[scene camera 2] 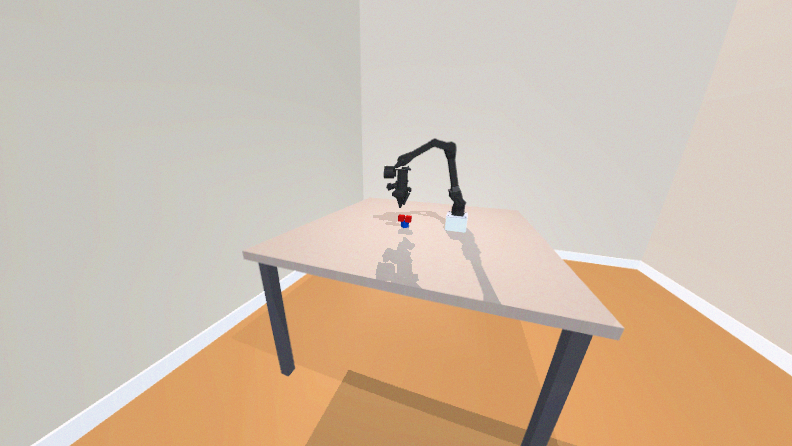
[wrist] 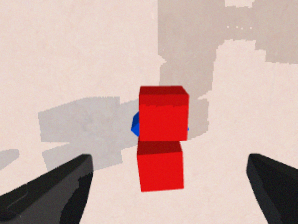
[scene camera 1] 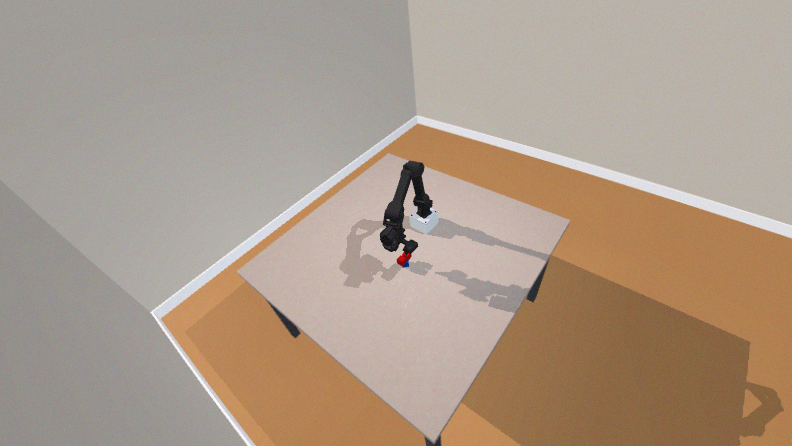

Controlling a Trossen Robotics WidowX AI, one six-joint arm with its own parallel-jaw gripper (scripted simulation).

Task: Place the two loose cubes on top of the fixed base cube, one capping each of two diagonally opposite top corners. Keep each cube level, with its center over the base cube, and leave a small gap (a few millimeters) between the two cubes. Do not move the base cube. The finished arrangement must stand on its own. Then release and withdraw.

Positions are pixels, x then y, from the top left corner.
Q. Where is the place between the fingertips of my gripper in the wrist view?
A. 170, 163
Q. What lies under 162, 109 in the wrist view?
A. A red cube.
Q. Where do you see a red cube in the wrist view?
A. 160, 166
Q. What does my gripper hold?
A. Nothing.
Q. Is my gripper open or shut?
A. Open.
